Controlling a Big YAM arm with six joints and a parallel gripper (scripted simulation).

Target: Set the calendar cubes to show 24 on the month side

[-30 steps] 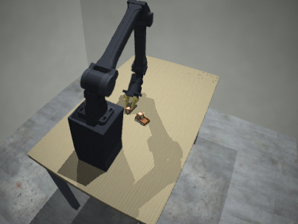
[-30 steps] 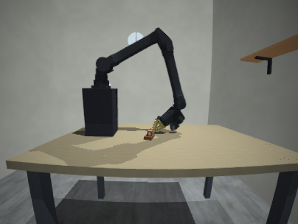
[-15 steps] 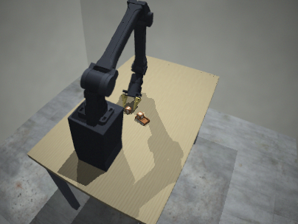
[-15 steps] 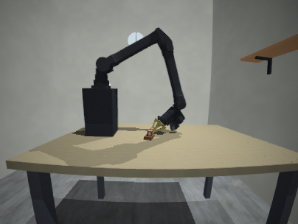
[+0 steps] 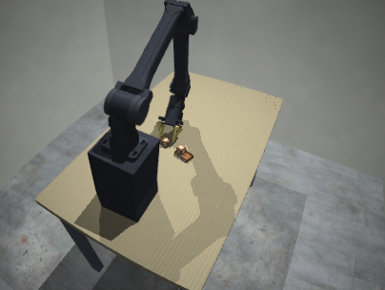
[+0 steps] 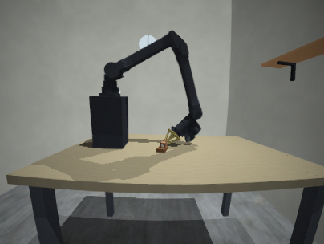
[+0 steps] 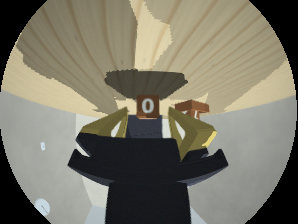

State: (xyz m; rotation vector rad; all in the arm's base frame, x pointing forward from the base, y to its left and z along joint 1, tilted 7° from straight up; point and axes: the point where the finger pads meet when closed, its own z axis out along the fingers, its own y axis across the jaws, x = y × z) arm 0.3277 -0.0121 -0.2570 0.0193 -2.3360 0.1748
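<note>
The brown digit cube is 1 cm below my hand and 1 cm behind it. Round my hand: brown tray (10 cm to the right, 4 cm behind, 2 cm below).
</note>
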